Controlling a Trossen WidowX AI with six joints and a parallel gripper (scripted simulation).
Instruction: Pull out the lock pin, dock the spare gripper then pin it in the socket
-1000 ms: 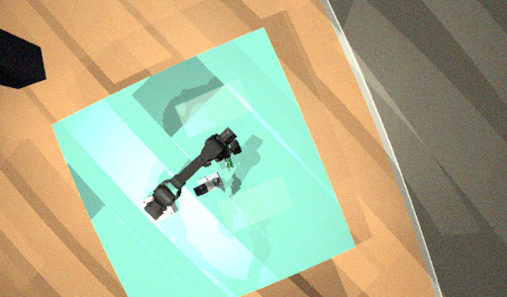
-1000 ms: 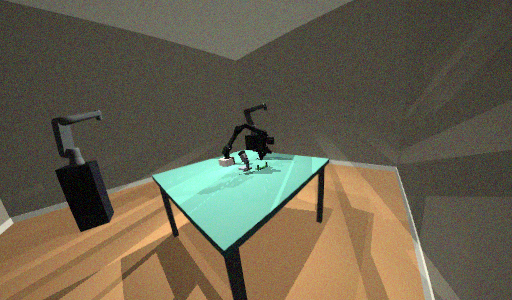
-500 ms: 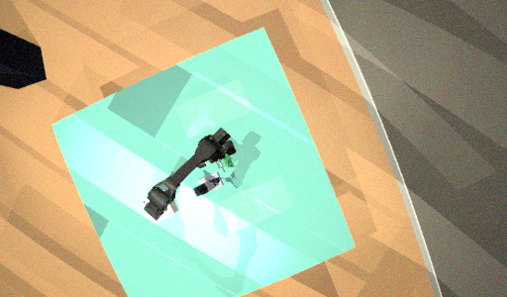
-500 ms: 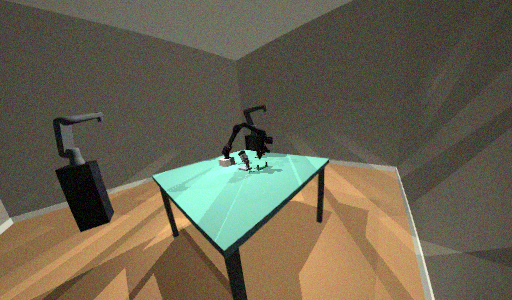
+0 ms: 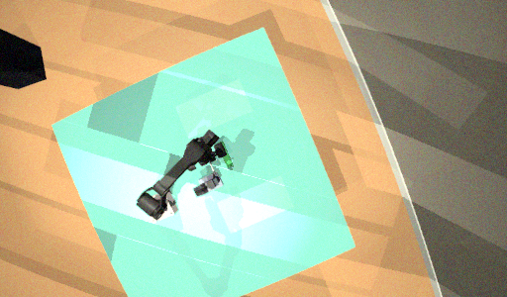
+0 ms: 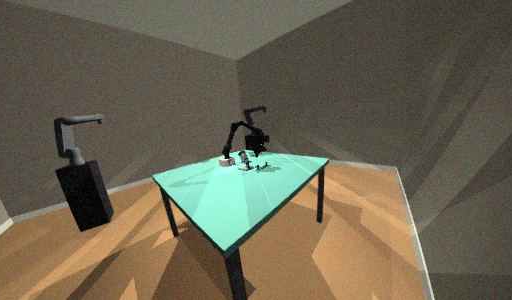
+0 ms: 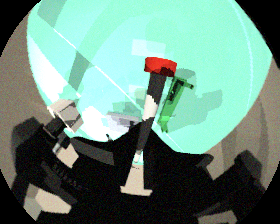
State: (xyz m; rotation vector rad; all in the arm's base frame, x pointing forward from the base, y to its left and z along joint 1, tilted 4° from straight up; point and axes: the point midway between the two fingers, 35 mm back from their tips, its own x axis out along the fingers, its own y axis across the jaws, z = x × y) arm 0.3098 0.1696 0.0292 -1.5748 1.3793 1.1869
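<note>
Now: the grey mount 110 mm to the right of my gripper tip, 40 mm below it and 30 mm behind it. Round my gripper tip: spare gripper (120 mm to the right, 50 mm behind, 30 mm above); then green bar (70 mm below, 70 mm ahead, 10 mm to the left).
</note>
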